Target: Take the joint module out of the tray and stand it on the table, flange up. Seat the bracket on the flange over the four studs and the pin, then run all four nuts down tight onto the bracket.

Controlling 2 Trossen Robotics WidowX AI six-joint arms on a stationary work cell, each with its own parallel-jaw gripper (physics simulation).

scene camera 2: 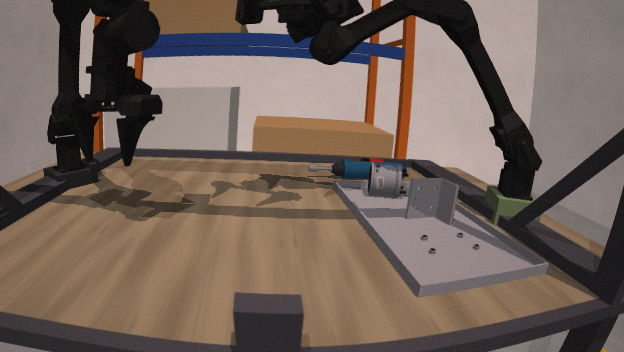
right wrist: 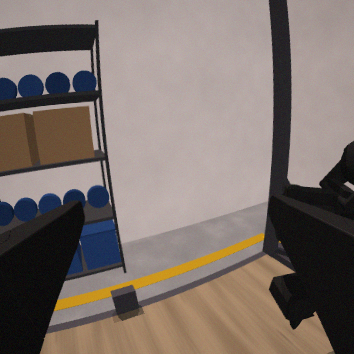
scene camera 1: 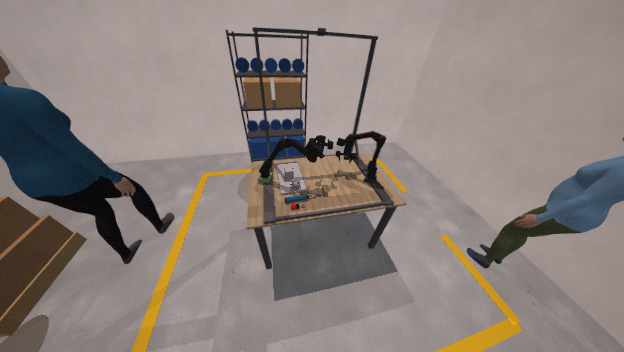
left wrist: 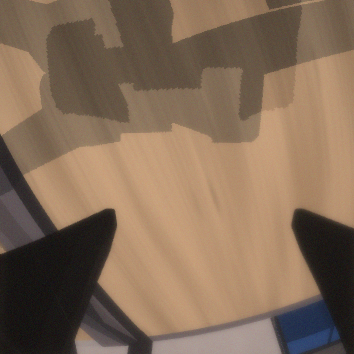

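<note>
The grey joint module (scene camera 2: 385, 181) (scene camera 1: 295, 185) lies on its side at the far end of the light grey tray (scene camera 2: 480, 283) (scene camera 1: 299, 171); small dark details show at its right end in scene camera 2, too small to tell apart. The grey angled bracket (scene camera 2: 431, 200) (scene camera 1: 288, 175) stands upright in the tray beside it. Several loose nuts (scene camera 2: 432, 251) lie on the tray floor nearer the camera. My left gripper (scene camera 2: 107, 159) (left wrist: 205, 218) is open and empty, pointing down above the table. My right gripper (right wrist: 177, 207) is open and empty, raised high, away from the tray; its fingertips are out of frame in scene camera 2.
A blue power screwdriver (scene camera 2: 356, 170) (scene camera 1: 296, 199) lies on the table (scene camera 2: 200, 270) beyond the tray, with a red item (scene camera 1: 294, 206) beside it. A green block (scene camera 2: 515, 206) (scene camera 1: 265, 178) is at the right arm's base. A dark frame post (right wrist: 281, 100) rises at the table's edge.
</note>
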